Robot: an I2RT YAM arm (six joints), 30 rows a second.
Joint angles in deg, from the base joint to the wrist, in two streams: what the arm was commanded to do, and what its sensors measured. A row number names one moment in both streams.
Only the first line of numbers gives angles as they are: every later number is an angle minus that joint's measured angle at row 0.
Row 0, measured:
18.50, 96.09, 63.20, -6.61, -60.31, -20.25
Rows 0 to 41, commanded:
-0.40, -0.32, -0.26, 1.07, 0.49, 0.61
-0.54, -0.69, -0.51, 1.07, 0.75, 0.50
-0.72, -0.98, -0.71, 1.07, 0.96, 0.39
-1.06, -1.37, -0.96, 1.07, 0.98, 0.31
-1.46, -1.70, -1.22, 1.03, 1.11, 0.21
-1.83, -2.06, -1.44, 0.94, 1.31, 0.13
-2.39, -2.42, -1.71, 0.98, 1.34, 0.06
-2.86, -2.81, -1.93, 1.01, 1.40, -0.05
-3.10, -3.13, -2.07, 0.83, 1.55, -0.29
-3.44, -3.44, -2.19, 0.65, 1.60, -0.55
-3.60, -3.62, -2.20, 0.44, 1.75, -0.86
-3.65, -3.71, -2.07, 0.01, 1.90, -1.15
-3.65, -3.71, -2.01, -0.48, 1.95, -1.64
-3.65, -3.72, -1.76, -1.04, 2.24, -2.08
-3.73, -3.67, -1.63, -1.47, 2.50, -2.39
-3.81, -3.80, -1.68, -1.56, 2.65, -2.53
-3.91, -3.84, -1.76, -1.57, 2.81, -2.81
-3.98, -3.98, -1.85, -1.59, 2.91, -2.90
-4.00, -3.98, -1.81, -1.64, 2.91, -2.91
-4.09, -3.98, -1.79, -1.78, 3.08, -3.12
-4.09, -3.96, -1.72, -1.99, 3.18, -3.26
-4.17, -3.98, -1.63, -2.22, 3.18, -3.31
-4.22, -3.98, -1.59, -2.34, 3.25, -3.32
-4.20, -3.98, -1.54, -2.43, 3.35, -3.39
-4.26, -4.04, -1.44, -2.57, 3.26, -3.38
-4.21, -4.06, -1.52, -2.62, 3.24, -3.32
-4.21, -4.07, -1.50, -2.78, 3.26, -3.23
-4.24, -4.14, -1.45, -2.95, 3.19, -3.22
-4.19, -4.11, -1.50, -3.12, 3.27, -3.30
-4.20, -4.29, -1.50, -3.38, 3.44, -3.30
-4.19, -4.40, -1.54, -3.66, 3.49, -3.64
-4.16, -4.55, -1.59, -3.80, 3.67, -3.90
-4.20, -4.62, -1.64, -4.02, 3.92, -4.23
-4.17, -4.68, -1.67, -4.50, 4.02, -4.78
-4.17, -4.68, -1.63, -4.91, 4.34, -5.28
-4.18, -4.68, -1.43, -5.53, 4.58, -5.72
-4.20, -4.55, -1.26, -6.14, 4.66, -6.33
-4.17, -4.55, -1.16, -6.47, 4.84, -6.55
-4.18, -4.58, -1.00, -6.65, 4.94, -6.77
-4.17, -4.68, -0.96, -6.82, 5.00, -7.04
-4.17, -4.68, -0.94, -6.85, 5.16, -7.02
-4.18, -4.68, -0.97, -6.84, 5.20, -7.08
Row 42, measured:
-3.84, -3.17, -1.53, -4.55, 3.43, -5.22
